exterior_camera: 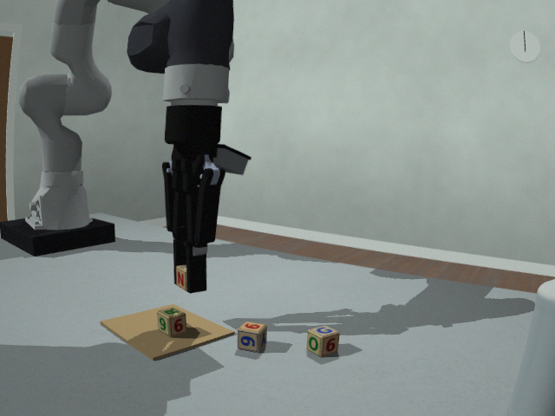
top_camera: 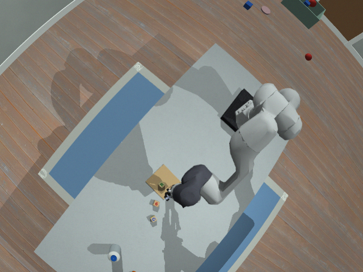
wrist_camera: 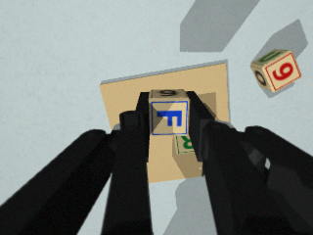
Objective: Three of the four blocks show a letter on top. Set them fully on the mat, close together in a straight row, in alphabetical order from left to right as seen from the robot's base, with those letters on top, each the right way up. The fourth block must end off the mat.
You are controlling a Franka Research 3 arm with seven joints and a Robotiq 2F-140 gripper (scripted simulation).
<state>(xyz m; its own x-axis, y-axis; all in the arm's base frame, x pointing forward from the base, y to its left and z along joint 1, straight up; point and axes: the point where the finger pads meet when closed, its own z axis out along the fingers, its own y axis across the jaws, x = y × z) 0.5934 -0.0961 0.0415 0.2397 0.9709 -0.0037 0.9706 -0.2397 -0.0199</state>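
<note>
Now: the tan mat 10 mm behind my hand, 50 mm to the right of it and 90 mm below it. Round my hand: block: 20 mm below.
</note>
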